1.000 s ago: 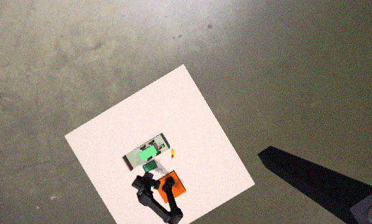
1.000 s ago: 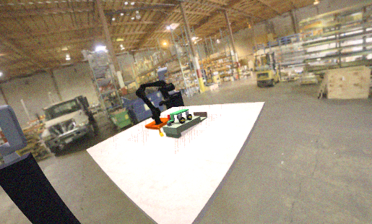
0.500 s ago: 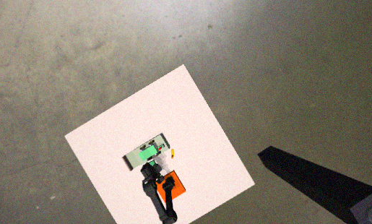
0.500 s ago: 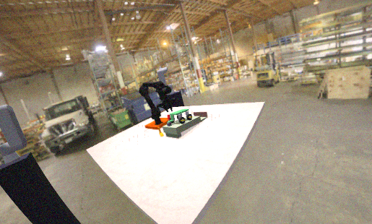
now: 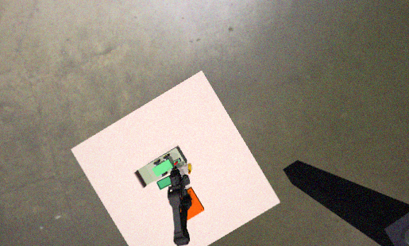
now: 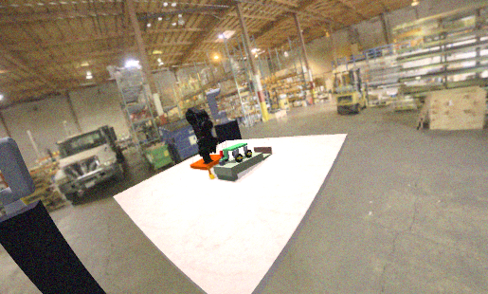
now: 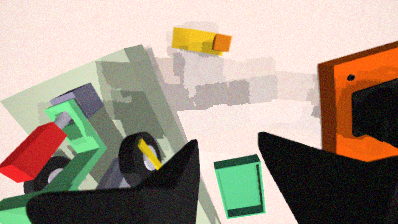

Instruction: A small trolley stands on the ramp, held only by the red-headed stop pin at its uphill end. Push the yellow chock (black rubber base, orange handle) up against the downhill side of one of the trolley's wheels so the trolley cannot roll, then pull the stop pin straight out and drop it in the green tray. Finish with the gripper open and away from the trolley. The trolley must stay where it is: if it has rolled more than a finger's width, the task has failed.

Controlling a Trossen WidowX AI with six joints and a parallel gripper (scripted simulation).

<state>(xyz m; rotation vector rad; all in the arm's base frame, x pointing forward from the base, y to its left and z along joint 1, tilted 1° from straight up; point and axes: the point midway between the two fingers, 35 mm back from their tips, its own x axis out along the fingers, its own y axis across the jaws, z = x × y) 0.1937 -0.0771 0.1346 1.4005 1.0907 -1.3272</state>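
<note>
Now: gripper tip 7 cm to the left of the yellow chock and 11 cm above it. From my gripper tip the other things lie so: trolley: 14 cm ahead, 6 cm to the left, 2 cm below; then red-headed stop pin: 11 cm ahead, 4 cm to the right, 1 cm below; then green tray: 1 cm ahead, 17 cm to the left, 14 cm below.
</note>
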